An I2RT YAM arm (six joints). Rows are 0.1 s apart.
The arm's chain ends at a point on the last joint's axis. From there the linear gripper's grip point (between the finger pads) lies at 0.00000 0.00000 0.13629 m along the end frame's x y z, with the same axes.
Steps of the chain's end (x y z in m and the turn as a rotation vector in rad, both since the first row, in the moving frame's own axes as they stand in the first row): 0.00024, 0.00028, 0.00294, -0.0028, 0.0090, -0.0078; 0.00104, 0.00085, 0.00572, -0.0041, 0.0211, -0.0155; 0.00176, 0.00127, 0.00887, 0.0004, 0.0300, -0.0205; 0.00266, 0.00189, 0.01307, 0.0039, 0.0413, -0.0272; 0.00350, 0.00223, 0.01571, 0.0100, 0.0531, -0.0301; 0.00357, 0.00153, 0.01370, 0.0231, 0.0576, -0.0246; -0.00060, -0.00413, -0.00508, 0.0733, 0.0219, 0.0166; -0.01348, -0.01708, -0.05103, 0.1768, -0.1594, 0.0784
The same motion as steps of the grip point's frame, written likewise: 0.00147, 0.00066, 0.00293, -0.0028, 0.0090, -0.0078; 0.00392, 0.00139, 0.00569, -0.0041, 0.0211, -0.0155; 0.00585, 0.00117, 0.00881, 0.0004, 0.0300, -0.0205; 0.00828, 0.00128, 0.01295, 0.0039, 0.0413, -0.0272; 0.01071, 0.00076, 0.01551, 0.0100, 0.0531, -0.0301; 0.01138, -0.00171, 0.01344, 0.0231, 0.0576, -0.0246; 0.00246, -0.01409, -0.00548, 0.0733, 0.0219, 0.0166; -0.03404, -0.04177, -0.05487, 0.1768, -0.1594, 0.0784
